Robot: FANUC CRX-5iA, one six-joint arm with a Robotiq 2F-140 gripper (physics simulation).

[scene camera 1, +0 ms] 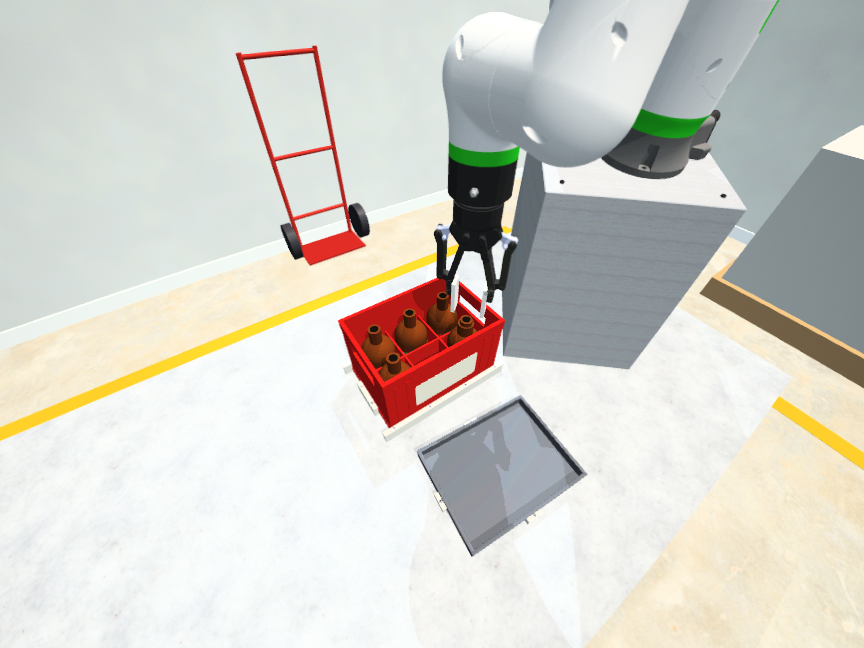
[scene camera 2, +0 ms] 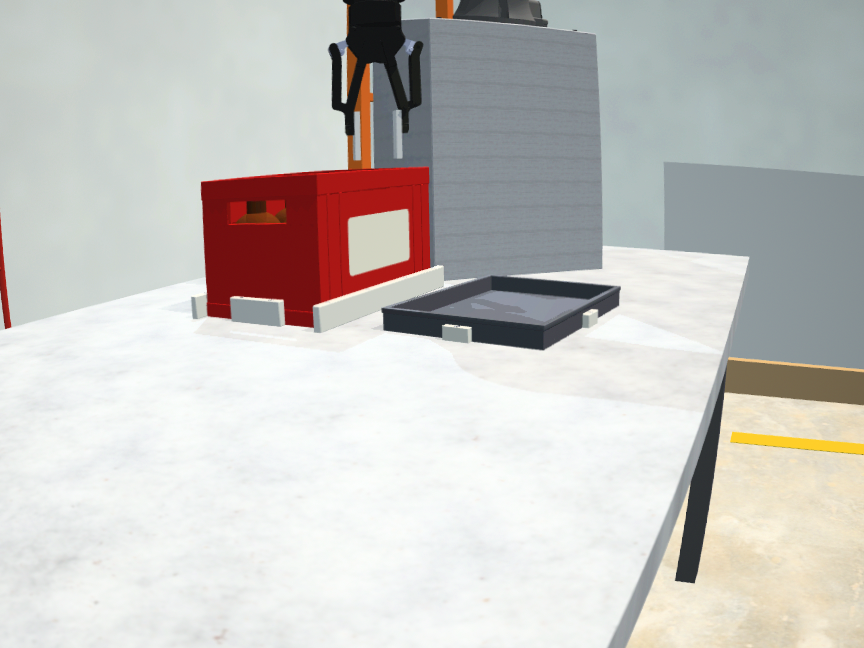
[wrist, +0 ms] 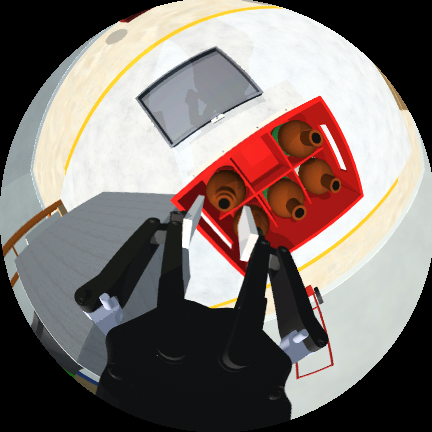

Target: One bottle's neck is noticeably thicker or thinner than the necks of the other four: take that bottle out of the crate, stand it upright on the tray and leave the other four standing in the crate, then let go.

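Frame: origin at the arm's base, x right, y ahead, z up, level; centimetres.
Seen in the pictures: gripper, between the fingertips: [scene camera 1: 468,309] [scene camera 2: 377,159] [wrist: 221,211]; arm's base, origin of its link: [scene camera 1: 639,155] [scene camera 2: 493,24].
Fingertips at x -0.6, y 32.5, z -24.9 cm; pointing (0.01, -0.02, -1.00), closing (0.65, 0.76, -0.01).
Observation:
Offsets run from my fingertips to a thing's top centre. "spot": to the spot under its first point.
The red crate @(dx +2.3, dy +9.1, dz -1.4 cm) [scene camera 1: 399,405] [scene camera 2: 261,268] [wrist: 351,191] holds five brown bottles standing upright. Three are in the far row: one @(dx +5.0, dy +18.2, dz -2.6 cm) [scene camera 1: 377,347] [wrist: 315,172], a middle one @(dx +6.5, dy +10.1, dz -2.6 cm) [scene camera 1: 411,334] [wrist: 285,197] and one @(dx +8.6, dy +1.5, dz -2.6 cm) [scene camera 1: 439,318] [wrist: 258,220] partly behind a finger in the wrist view. Two are in the tray-side row, at its ends: one @(dx -3.3, dy +17.0, dz -2.6 cm) [scene camera 1: 392,371] [wrist: 296,137] and one @(dx +0.0, dy +0.2, dz -2.6 cm) [scene camera 1: 460,336] [wrist: 225,186] with a stepped ring below its mouth. Which neck differs is hard to tell. My gripper [scene camera 1: 468,312] [scene camera 2: 377,149] [wrist: 221,211] is open and empty, above the crate's pedestal end. The grey tray @(spot: dx -28.8, dy +3.6, dz -18.4 cm) [scene camera 1: 516,488] [scene camera 2: 516,304] [wrist: 200,95] holds no bottle.
Pale stop blocks @(spot: dx -8.0, dy +7.9, dz -17.5 cm) [scene camera 1: 446,402] [scene camera 2: 380,296] border the crate. Small blocks @(spot: dx -25.6, dy +17.7, dz -18.0 cm) [scene camera 2: 457,333] touch the tray. The grey pedestal [scene camera 1: 593,279] [scene camera 2: 516,153] [wrist: 100,250] rises close beside the crate's end. A red hand truck [scene camera 1: 332,247] stands by the wall.

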